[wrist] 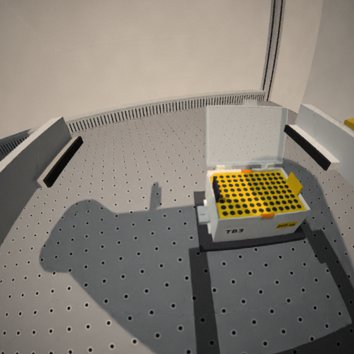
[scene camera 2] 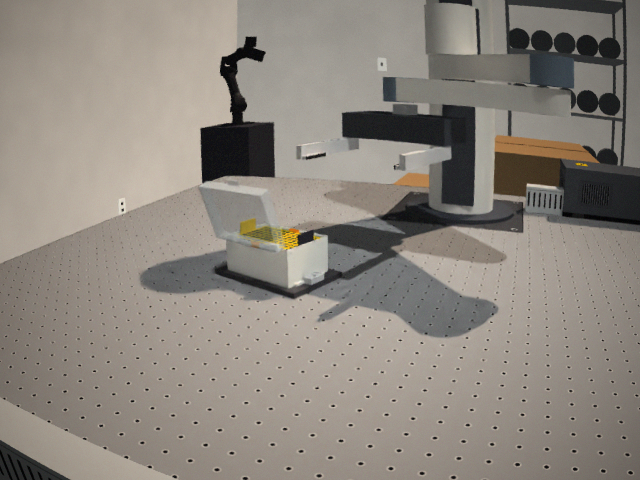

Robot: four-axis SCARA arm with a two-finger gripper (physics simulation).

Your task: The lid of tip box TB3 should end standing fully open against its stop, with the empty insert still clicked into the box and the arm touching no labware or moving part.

Observation:
The pictures show: my gripper, a yellow insert and a clear lid.
My gripper is seen too in the wrist view.

